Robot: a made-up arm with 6 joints.
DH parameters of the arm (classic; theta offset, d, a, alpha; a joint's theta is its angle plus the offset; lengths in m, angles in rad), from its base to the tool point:
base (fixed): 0 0.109 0 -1.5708
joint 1: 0 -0.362 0.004 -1.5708
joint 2: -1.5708 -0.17 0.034 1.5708
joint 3: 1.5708 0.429 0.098 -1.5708
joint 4: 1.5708 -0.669 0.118 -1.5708
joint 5: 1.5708 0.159 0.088 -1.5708
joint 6: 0 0.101 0.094 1.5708
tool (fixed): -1.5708 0.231 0 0
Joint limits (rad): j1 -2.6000..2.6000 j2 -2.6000..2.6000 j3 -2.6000..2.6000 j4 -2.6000..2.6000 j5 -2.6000..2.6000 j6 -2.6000..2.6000
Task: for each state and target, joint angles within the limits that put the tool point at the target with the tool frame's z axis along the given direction. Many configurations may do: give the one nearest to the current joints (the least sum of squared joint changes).
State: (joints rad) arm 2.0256 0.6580 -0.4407 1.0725 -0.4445 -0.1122
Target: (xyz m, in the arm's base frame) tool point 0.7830 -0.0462 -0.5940 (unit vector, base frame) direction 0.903 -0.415 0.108
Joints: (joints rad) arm 2.3816 0.7610 -1.0017 0.3576 -1.3511 0.1161
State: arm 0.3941 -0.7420 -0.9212 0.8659 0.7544 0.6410
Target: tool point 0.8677 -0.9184 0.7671 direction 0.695 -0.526 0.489
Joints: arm 1.1139 -1.1528 -1.6943 0.3280 0.5430 1.4086
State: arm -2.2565 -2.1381 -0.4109 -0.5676 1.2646 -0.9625
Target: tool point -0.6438 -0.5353 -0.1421 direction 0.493 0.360 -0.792
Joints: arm -1.4271 -1.7819 -1.1839 -1.0148 1.2427 -1.5686
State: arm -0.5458 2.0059 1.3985 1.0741 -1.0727 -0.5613
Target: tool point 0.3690 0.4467 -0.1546 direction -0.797 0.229 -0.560
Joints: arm -0.7758 1.2126 1.0786 1.1991 -0.9905 -1.2887
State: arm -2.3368 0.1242 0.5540 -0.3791 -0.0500 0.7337
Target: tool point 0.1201 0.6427 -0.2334 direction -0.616 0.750 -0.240
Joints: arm -2.2500 0.0082 0.2415 -0.3410 0.1403 0.6248
